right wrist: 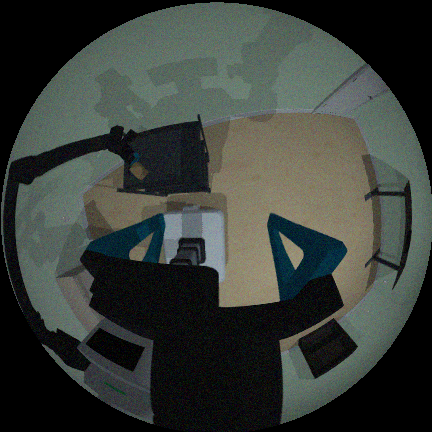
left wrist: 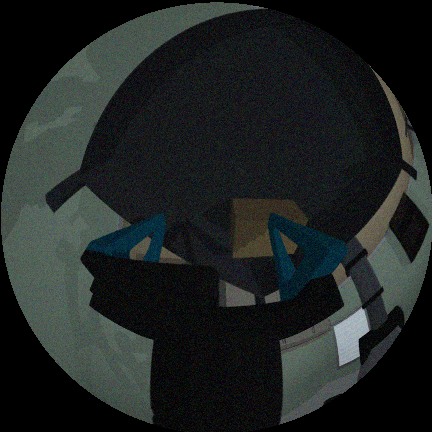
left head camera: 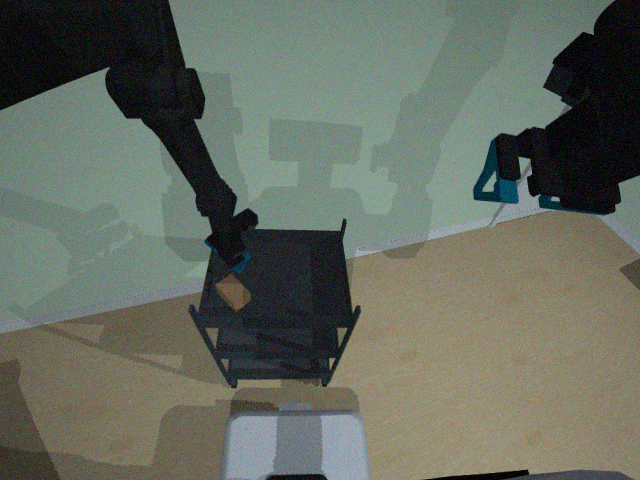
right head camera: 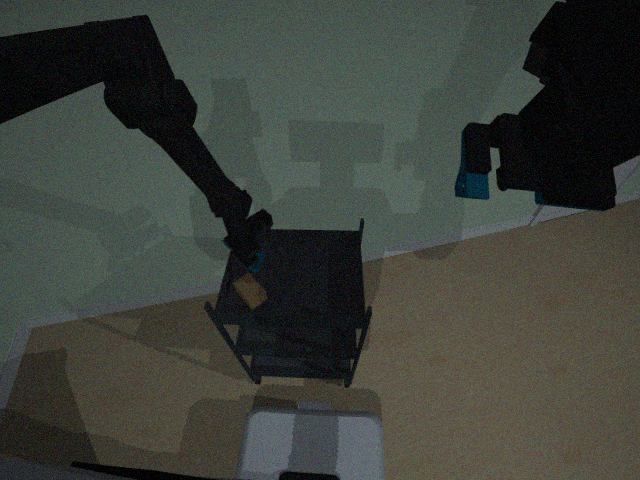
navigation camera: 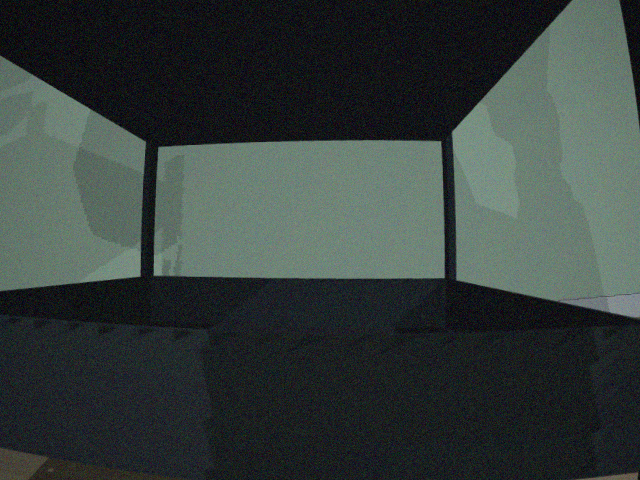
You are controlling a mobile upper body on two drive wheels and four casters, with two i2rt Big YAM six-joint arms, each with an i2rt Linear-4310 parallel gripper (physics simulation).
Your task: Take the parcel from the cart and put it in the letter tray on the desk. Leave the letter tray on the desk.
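Frame: origin at the left arm's base, x ahead, y up, z right, level; centimetres.
Seen in the pictures: left gripper, fingertip midpoint: (right wrist: pixel 133 155) (left wrist: pixel 216 218) (left head camera: pixel 230 262) (right head camera: pixel 248 262); right gripper, fingertip midpoint: (right wrist: pixel 215 218) (left head camera: pixel 508 198) (right head camera: pixel 497 194).
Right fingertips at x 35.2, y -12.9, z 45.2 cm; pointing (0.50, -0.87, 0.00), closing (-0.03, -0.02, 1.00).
Observation:
A point is followed by its place in that frame.
The parcel, a small orange-brown box (left head camera: pixel 233 292) @[x 55.9, y -69.7, z 2.6 cm] (right head camera: pixel 250 290) @[x 56.0, y -69.7, z 2.8 cm] (left wrist: pixel 255 225) @[x 60.5, y -69.7, z 2.0 cm] (right wrist: pixel 139 171) @[x 55.7, y -69.7, z 4.3 cm], lies on the top shelf of the dark cart (left head camera: pixel 289 273) @[x 66.7, y -74.7, z 18.9 cm] (right head camera: pixel 305 273) @[x 66.6, y -74.7, z 18.6 cm] (left wrist: pixel 225 125) @[x 70.0, y -74.7, z 6.8 cm] (right wrist: pixel 175 155) @[x 63.2, y -74.7, z 23.4 cm], near its left edge in the head views. My left gripper (left head camera: pixel 225 258) @[x 65.2, y -67.8, z 0.6 cm] (right head camera: pixel 241 255) @[x 65.2, y -67.8, z 0.6 cm] (left wrist: pixel 216 218) @[x 65.2, y -67.8, z 0.6 cm] is open, close to the parcel; in the left wrist view its right-hand fingertip overlaps the parcel. Whether they touch, I cannot tell. My right gripper (left head camera: pixel 527 198) @[x 35.2, y -12.9, z 45.2 cm] (right head camera: pixel 516 196) @[x 35.2, y -12.9, z 45.2 cm] (right wrist: pixel 215 218) @[x 35.2, y -12.9, z 45.2 cm] is open and empty, away to the right of the cart. I cannot make out the letter tray.
The cart stands near the green wall (left head camera: pixel 310 77) @[x 116.4, y -29.5, z 23.5 cm], with upright posts at its corners. My pale base (left head camera: pixel 341 439) @[x 21.2, y -115.0, z 38.9 cm] (right head camera: pixel 361 444) @[x 20.4, y -115.0, z 40.2 cm] is close to its near side. The right wrist view shows a dark open box (right wrist: pixel 327 347) @[x -204.0, y -88.4, z 228.4 cm] and a grey machine (right wrist: pixel 142 367) @[x 8.5, y -9.2, z 30.9 cm].

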